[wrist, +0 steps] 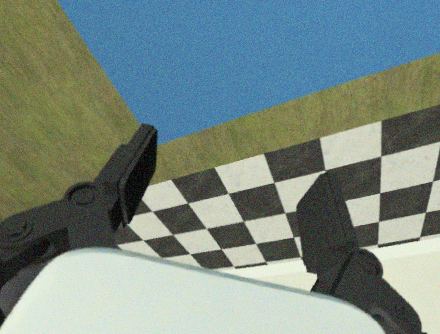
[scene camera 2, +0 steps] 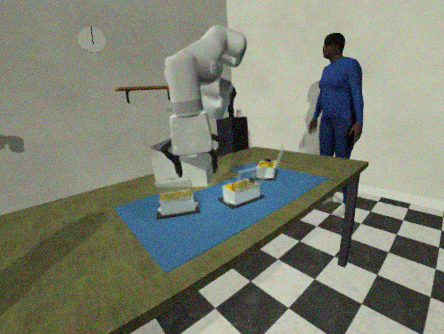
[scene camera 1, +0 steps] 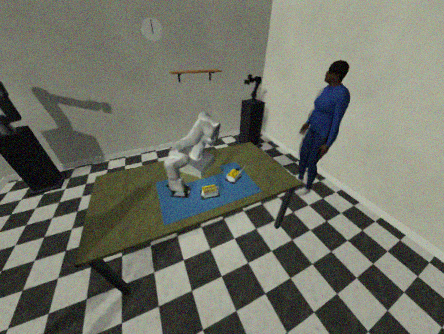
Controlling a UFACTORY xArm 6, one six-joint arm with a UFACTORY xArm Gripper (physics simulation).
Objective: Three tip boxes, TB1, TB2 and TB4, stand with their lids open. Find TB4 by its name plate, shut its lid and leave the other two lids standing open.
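Frame: origin at the arm's base, x back, y up, z left, level; centimetres.
Seen in the pictures: gripper, fingertip midpoint: (wrist: 234, 169) (scene camera 2: 197, 173) (scene camera 1: 180, 194); arm's base at its link origin: (scene camera 1: 195, 155).
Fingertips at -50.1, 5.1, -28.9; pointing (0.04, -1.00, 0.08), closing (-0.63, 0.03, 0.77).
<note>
Pixels of each thing's top centre, then the offset from my fingertips to it, as dx, dy, dz. "pt": a spot on its surface instead. Level surfaces: height alone.
- left box at its top centre: (scene camera 2: 176, 192) (scene camera 1: 180, 186) +21.7, -12.6, +4.3
- middle box at a spot on its surface: (scene camera 2: 242, 195) pt +4.8, -15.6, +22.2
- blue mat at its surface level: dy -19.2
- olive table at its surface level: dy -19.5
Three white tip boxes with yellow racks have clear lids standing open. The left box (scene camera 2: 178, 206), at the place of TB4, has its lid (scene camera 2: 173, 186) upright; in scene camera 1 the arm and gripper largely cover it. The middle box (scene camera 1: 210, 194) (scene camera 2: 242, 195), TB2, and the right box (scene camera 1: 232, 176) (scene camera 2: 266, 172), TB1, stand farther right. Name plates are not readable in these views. My gripper (scene camera 1: 180, 191) (scene camera 2: 197, 172) (wrist: 234, 169) is open and empty, pointing down close to the left box, its fingertips around lid height in scene camera 2. No box shows in the wrist view.
The boxes stand on a blue mat (scene camera 1: 175, 213) (scene camera 2: 170, 247) (wrist: 250, 50) on an olive table (scene camera 1: 125, 200) (scene camera 2: 60, 245) (wrist: 40, 100). The robot's base is behind the mat. A person (scene camera 1: 330, 112) (scene camera 2: 340, 90) stands beyond the table's right end.
</note>
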